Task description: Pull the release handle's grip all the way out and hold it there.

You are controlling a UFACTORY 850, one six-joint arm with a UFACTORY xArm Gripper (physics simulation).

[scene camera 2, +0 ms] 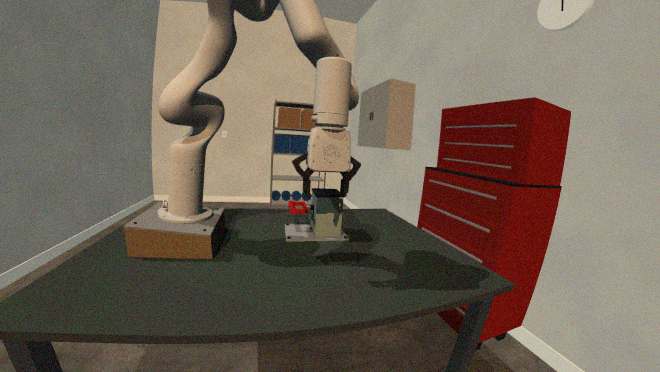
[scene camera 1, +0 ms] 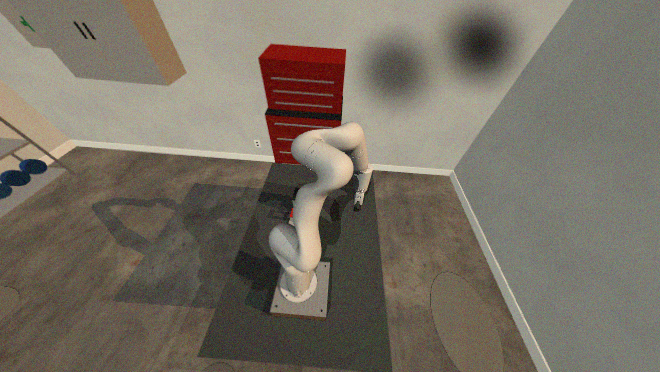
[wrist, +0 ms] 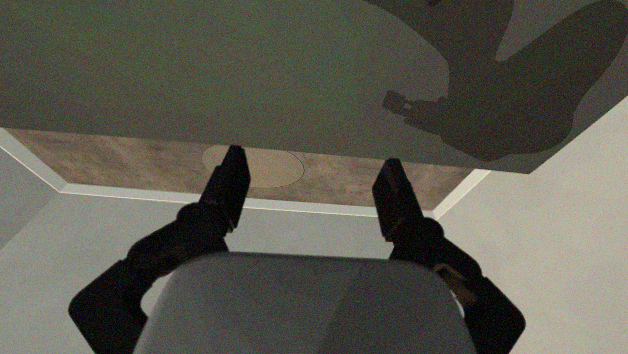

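The red grip (scene camera 1: 292, 213) (scene camera 2: 297, 203) of the release handle sticks out from the side of a pale upright box (scene camera 2: 327, 222) with a black top, on the side toward the arm's base. The box stands on a light base plate (scene camera 2: 296, 231). In scene camera 1 the arm hides most of it. How far out the grip stands is too small to tell. My gripper (scene camera 1: 357, 206) (scene camera 2: 325, 194) (wrist: 314, 168) is open and empty, fingers pointing down in scene camera 2. In scene camera 1 it hangs to the right of the box, apart from it. The handle does not show in the wrist view.
The dark green table (scene camera 1: 350, 325) (scene camera 2: 200, 300) (wrist: 200, 75) carries the arm's base block (scene camera 2: 170, 242). A red tool cabinet (scene camera 1: 305, 65) (scene camera 2: 540, 225) stands beyond the table by the wall. A shelf unit and a wall cabinet (scene camera 2: 374, 117) are farther back.
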